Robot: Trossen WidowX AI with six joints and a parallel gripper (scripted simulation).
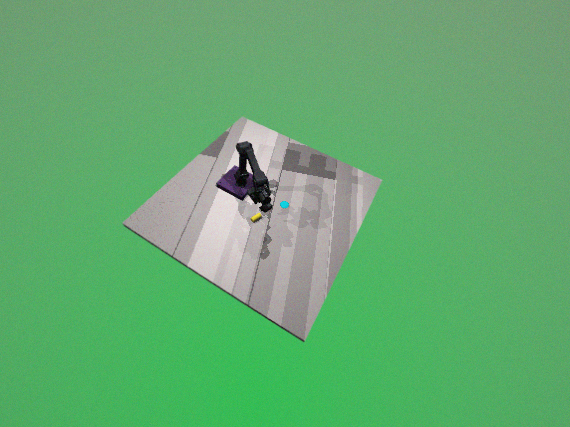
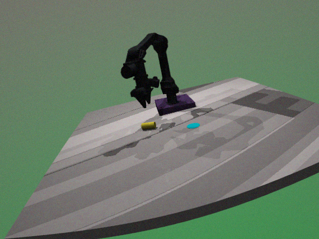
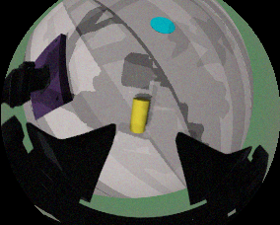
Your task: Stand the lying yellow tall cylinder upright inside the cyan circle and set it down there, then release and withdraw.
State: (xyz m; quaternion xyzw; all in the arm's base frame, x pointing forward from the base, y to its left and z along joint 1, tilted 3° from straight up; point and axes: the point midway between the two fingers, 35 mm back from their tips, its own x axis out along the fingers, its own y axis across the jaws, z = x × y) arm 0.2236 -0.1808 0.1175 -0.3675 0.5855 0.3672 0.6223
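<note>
Now: the yellow tall cylinder 10 cm below my gripper tip, 2 cm to the right of it and 1 cm behind it. Also, from my gripper tip: cyan circle (17 cm to the left, 12 cm below, 11 cm ahead).
</note>
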